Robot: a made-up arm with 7 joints. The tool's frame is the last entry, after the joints. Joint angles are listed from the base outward.
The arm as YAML. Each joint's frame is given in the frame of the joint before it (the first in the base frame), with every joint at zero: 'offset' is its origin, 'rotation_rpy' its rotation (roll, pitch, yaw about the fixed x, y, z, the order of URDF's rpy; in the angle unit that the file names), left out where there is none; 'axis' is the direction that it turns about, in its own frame. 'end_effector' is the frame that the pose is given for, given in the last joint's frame.
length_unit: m
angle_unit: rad
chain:
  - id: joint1
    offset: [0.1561, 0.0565, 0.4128]
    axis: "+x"
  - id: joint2
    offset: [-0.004, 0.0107, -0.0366]
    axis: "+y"
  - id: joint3
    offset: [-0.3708, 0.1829, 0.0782]
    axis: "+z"
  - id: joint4
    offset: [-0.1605, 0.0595, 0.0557]
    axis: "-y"
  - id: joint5
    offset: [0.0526, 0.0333, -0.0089]
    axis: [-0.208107, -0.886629, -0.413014]
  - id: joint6
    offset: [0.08, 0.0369, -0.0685]
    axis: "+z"
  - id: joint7
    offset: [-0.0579, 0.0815, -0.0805]
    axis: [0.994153, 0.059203, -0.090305]
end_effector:
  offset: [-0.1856, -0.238, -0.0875]
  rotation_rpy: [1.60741, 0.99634, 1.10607]
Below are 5 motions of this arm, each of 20 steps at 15 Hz.
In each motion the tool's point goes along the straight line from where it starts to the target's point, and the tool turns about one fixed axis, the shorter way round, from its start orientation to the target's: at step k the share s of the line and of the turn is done. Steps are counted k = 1, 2, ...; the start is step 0. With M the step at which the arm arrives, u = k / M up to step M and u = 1 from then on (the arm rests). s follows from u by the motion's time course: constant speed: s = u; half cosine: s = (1 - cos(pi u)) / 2; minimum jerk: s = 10 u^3 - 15 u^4 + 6 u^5.
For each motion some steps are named. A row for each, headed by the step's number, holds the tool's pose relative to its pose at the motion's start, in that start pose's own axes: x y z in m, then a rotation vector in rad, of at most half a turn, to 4 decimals.
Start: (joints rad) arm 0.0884 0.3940 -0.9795 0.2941 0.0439 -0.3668 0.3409
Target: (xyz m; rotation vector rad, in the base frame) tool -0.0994 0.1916 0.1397 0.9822 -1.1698 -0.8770
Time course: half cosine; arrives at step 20
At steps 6, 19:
6: 0.0688 0.0068 0.0476 0.0540 -0.2479 0.1981
19: 0.3317 0.0326 0.2297 0.2605 -1.1953 0.9553

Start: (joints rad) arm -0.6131 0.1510 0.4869 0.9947 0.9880 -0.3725 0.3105
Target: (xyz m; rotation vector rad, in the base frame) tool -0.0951 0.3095 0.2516 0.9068 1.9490 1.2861
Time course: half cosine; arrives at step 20
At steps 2, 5, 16, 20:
2: -0.0023 0.0003 0.0004 0.0311 0.0346 -0.0004
5: -0.0139 0.0017 0.0021 0.1862 0.2073 -0.0022
16: -0.0858 0.0105 0.0132 1.1503 1.2806 -0.0138
20: -0.0948 0.0116 0.0145 1.2717 1.4158 -0.0153

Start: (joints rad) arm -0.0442 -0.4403 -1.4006 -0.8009 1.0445 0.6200 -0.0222
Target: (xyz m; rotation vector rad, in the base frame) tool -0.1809 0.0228 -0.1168 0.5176 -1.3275 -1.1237
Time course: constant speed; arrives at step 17
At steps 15, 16, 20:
15: 0.2731 0.0149 0.3000 0.2744 -1.5819 0.5919
16: 0.2913 0.0159 0.3200 0.2927 -1.6874 0.6314
20: 0.3095 0.0169 0.3400 0.3110 -1.7929 0.6708

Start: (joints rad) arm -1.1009 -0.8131 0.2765 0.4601 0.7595 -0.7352 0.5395
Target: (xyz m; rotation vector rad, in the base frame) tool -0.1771 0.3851 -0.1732 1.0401 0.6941 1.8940
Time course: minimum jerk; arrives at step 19
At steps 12, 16, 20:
12: 0.2606 0.2028 -0.1200 0.6469 0.0208 0.4312
16: 0.3435 0.2672 -0.1582 0.8525 0.0274 0.5683
20: 0.3543 0.2757 -0.1632 0.8794 0.0282 0.5862

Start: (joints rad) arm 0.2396 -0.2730 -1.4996 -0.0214 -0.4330 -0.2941 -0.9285
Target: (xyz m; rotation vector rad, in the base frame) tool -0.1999 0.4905 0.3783 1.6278 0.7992 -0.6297
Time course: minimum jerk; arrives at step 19
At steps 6, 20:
6: 0.0290 0.0143 0.0091 -0.0552 -0.0091 0.1403
20: 0.1572 0.0775 0.0492 -0.2989 -0.0495 0.7599

